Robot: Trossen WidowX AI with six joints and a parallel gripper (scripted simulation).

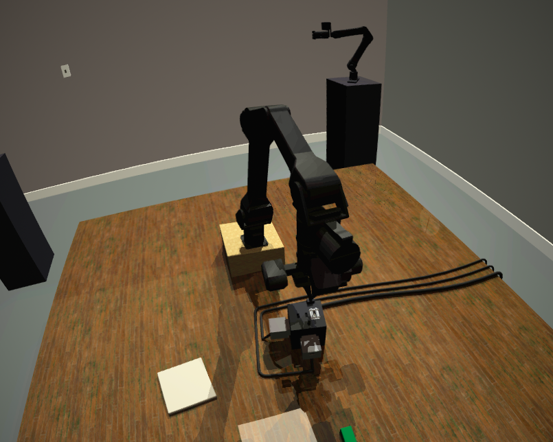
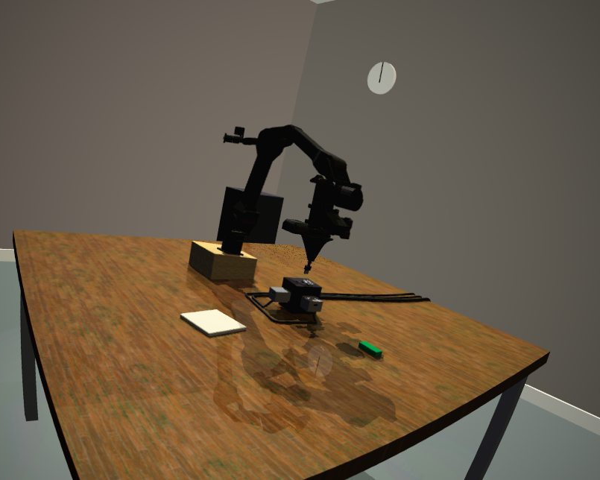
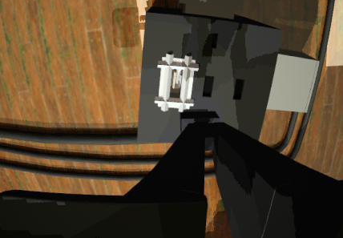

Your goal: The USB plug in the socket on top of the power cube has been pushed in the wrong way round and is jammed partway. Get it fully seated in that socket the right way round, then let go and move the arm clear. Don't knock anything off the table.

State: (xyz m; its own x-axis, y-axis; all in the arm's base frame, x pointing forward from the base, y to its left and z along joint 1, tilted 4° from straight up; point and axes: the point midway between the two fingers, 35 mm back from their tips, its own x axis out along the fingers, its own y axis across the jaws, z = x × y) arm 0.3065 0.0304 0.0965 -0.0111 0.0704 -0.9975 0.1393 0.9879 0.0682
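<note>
The USB plug is 2 cm below my gripper tip. Round my gripper tip: metal socket frame 7 cm below, 1 cm to the left; then green block 27 cm ahead, 13 cm below, 4 cm to the right.
</note>
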